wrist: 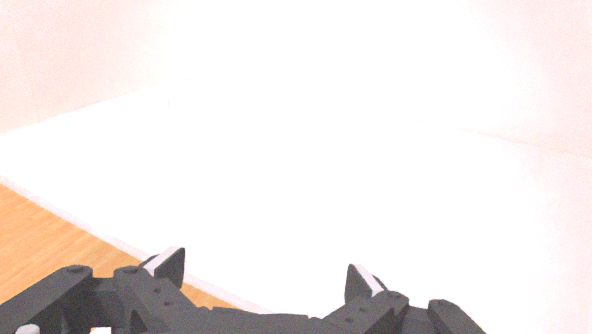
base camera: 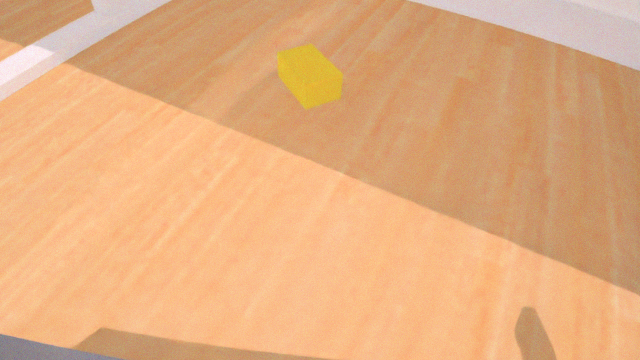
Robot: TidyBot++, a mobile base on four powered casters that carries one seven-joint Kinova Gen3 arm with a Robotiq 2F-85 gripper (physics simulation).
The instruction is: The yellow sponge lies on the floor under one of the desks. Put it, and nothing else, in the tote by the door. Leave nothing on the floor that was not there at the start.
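Places are measured from the arm's base along level axes (x ahead, y left, z up), in metres.
Pixels of known places: gripper, between the fingertips: (wrist: 265, 274).
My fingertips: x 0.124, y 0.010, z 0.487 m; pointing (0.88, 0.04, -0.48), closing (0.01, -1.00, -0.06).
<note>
For each thing: its top centre in the pictures, then the offset to it from my fingertips. "pt": a spot on its surface instead. Level surfaces: height alone.
- yellow sponge, centre of its top: (base camera: 308, 62) 0.482 m ahead, 0.042 m left, 0.839 m down
- white desk top, height of its surface: 0.164 m down
- white desk foot, a spot on its surface: (base camera: 75, 47) pt 0.551 m ahead, 0.498 m left, 0.870 m down
The yellow sponge (base camera: 310, 76) lies on the wooden floor in the desk's shadow, in the upper middle of the base camera view. It does not show in the wrist view. My gripper (wrist: 265, 274) is open and empty, with its fingers wide apart at the bottom of the wrist view. Behind and below the fingers in that view is the white desk top (wrist: 280, 200), washed out by bright light. The gripper does not show in the base camera view. The tote does not show in either view.
A white desk foot (base camera: 75, 47) runs along the floor at the upper left of the base camera view. A pale wall base (base camera: 560, 25) bounds the floor at the upper right. In the wrist view, pale walls (wrist: 75, 55) stand behind the desk and the desk's front edge (wrist: 100, 240) crosses the lower left.
</note>
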